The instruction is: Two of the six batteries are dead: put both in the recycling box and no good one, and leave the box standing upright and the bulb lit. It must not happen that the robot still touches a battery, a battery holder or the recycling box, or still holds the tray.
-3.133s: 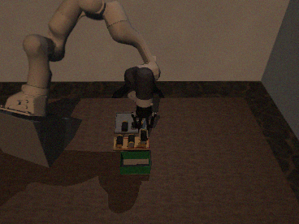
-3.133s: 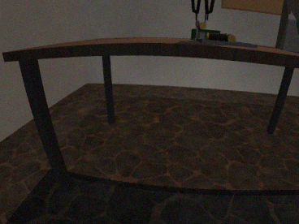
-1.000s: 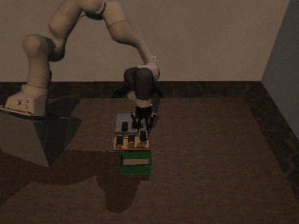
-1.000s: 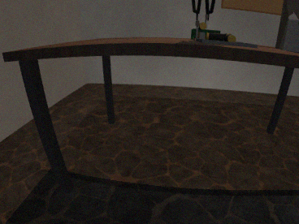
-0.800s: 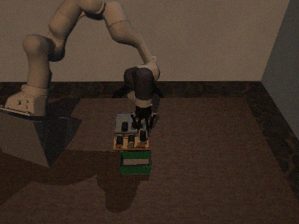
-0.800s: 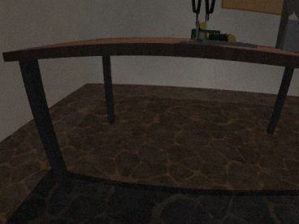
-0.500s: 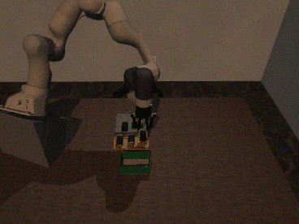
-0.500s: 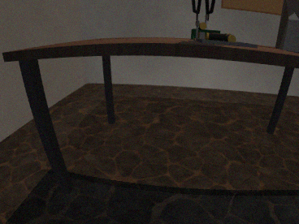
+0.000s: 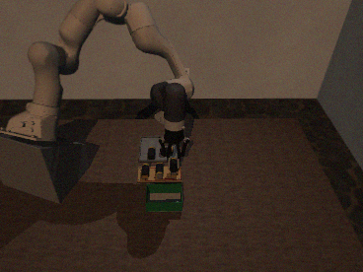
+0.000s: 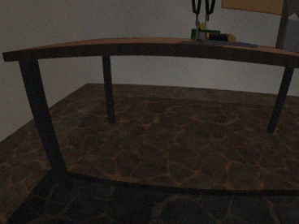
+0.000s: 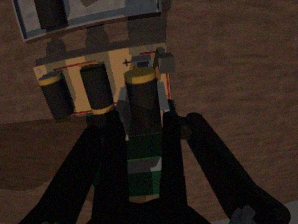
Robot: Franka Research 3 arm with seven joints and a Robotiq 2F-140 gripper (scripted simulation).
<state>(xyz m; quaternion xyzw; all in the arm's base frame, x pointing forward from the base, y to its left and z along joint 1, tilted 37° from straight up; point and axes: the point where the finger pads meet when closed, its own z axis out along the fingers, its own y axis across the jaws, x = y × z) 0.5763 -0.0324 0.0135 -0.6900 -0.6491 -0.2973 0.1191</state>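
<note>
The yellow bulb lies 3 cm ahead of my hand, 4 cm to the left of it and 1 cm below it. From my hand the other things lie so: grey tray (7 cm behind, 18 cm to the left, 9 cm below); then green recycling box (4 cm behind, 15 cm to the right, 8 cm below).
</note>
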